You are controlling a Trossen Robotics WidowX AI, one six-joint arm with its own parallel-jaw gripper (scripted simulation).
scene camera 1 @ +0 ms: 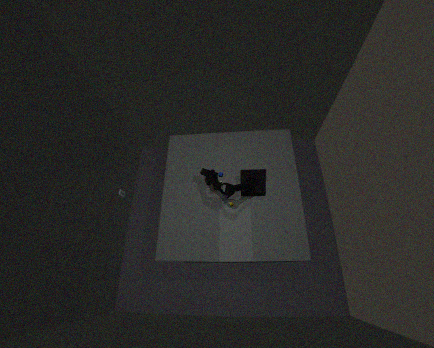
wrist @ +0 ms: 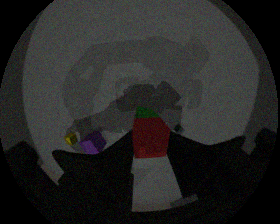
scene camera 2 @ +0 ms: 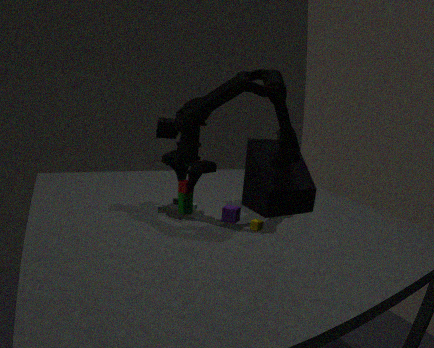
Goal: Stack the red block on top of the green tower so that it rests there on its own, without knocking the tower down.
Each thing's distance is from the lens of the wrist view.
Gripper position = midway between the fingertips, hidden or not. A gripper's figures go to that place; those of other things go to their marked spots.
my gripper (wrist: 147, 131): 10 cm
red block (wrist: 150, 136): 7 cm
